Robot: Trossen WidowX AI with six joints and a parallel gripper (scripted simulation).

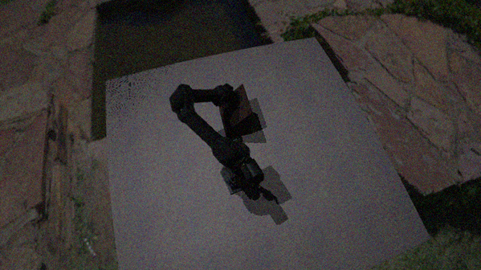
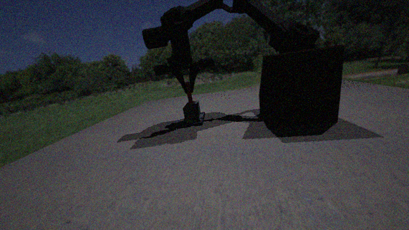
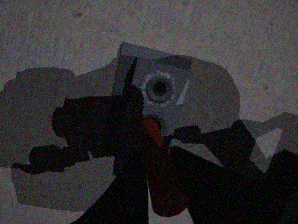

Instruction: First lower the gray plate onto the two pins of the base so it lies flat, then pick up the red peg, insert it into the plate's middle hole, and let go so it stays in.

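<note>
Right now the red peg is right at my gripper tip. Also, from my gripper tip: base: 9 cm below; gray plate: 5 cm below.
</note>
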